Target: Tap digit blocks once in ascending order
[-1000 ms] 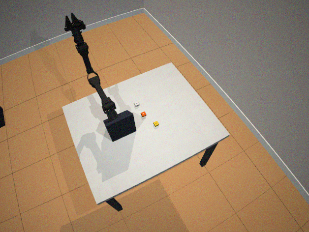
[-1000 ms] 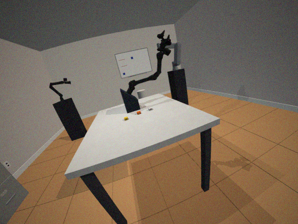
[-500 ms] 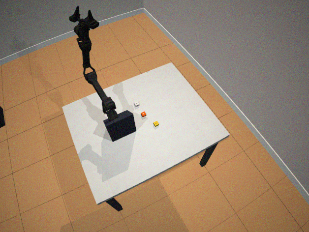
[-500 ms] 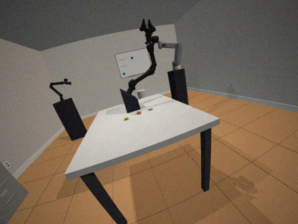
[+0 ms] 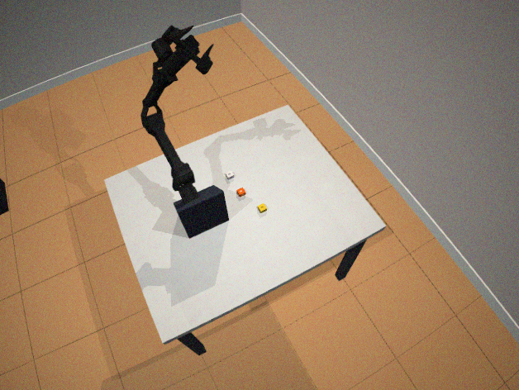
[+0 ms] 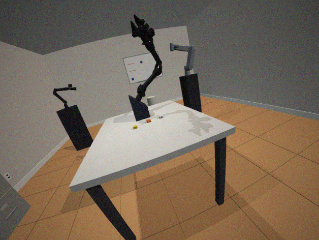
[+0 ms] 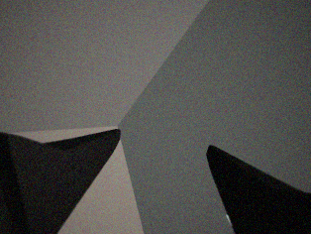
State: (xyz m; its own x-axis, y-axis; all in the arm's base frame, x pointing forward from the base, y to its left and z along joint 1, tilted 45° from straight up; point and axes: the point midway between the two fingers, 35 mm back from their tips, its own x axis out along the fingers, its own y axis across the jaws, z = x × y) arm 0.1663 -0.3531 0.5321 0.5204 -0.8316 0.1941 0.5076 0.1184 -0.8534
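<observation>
My gripper tip is 30 mm short of the white block, 30 mm to the right of it and 800 mm above it. Round my gripper tip: yellow block 70 mm ahead, 220 mm to the right, 800 mm below; orange block 30 mm ahead, 90 mm to the right, 800 mm below.
</observation>
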